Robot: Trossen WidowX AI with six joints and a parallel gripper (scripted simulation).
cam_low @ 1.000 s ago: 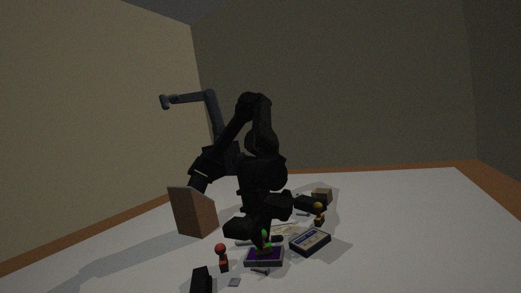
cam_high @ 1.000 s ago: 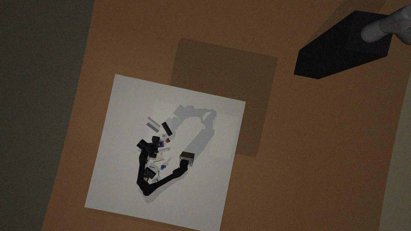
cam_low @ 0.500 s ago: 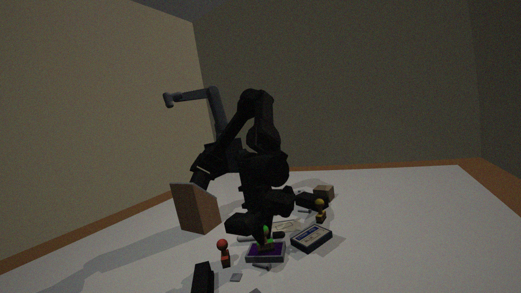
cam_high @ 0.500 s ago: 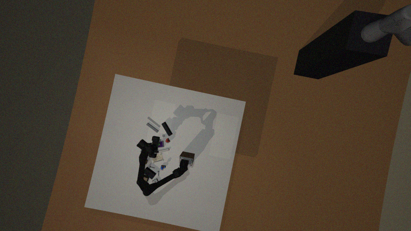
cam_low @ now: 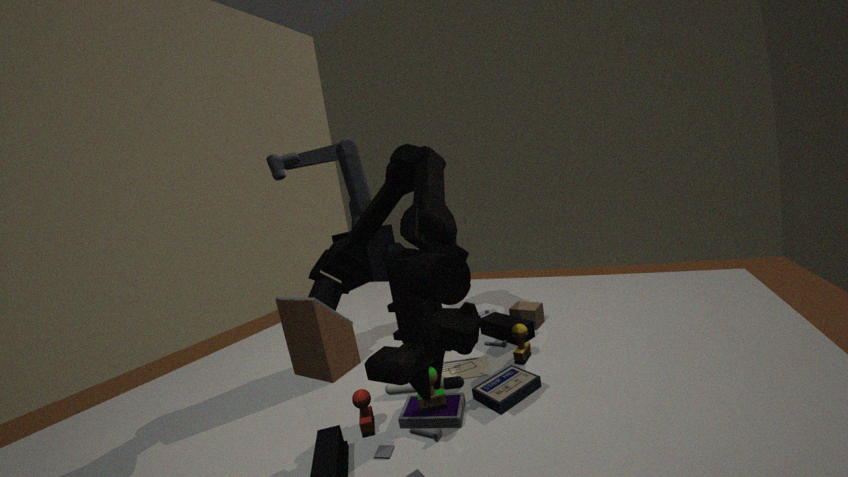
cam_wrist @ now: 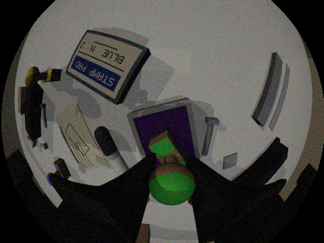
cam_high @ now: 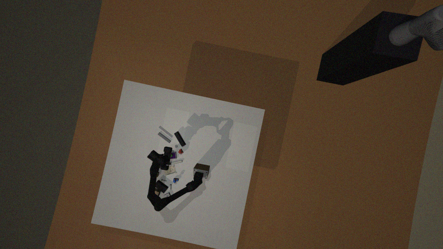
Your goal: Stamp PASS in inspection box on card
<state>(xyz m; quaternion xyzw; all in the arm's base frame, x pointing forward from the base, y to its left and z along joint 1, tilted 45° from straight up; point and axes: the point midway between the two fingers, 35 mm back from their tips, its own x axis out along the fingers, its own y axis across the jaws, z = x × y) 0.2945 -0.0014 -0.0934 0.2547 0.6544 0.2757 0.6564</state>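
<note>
My gripper tip is right at the green-knobbed PASS stamp. Also, from my gripper tip: dark marker (60 mm to the left, 40 mm behind, 30 mm below); purple ink pad (30 mm below); red stamp (80 mm behind, 60 mm to the right, 20 mm below).
</note>
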